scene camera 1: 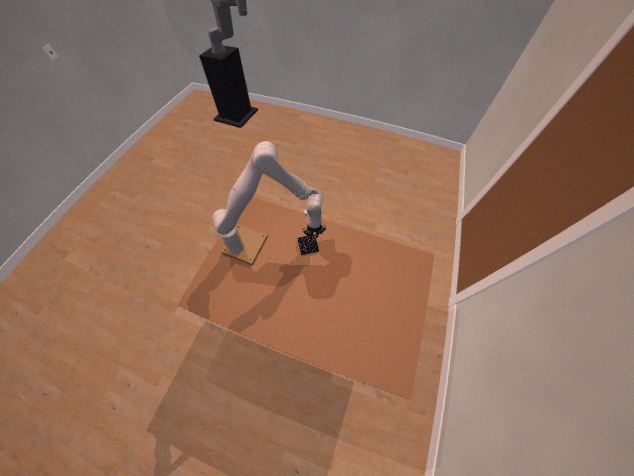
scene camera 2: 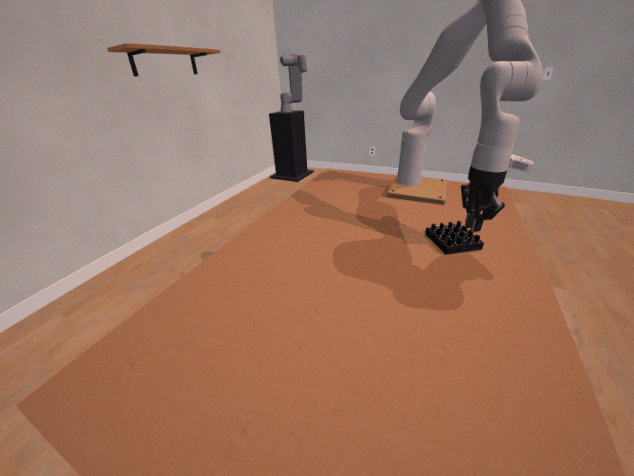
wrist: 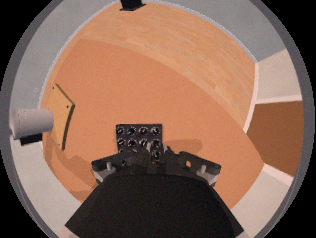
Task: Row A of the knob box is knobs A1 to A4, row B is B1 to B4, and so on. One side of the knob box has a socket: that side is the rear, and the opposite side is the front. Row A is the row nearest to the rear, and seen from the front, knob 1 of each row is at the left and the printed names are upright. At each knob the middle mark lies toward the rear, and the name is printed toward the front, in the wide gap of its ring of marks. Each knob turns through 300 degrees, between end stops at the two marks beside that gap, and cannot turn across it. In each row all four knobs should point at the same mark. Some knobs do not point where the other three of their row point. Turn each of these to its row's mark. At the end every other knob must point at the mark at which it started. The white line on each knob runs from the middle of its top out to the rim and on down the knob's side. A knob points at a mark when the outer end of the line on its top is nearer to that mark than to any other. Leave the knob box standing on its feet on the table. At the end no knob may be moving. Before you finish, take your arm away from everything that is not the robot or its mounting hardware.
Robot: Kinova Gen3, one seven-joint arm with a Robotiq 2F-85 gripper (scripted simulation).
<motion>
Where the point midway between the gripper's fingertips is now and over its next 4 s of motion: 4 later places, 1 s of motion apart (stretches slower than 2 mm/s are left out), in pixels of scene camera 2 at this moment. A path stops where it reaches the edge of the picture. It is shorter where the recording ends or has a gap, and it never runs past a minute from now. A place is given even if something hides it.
The gripper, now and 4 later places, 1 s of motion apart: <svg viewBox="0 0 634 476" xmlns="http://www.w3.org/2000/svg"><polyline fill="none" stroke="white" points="471,229 469,234 468,239 471,226 468,226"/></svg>
</motion>
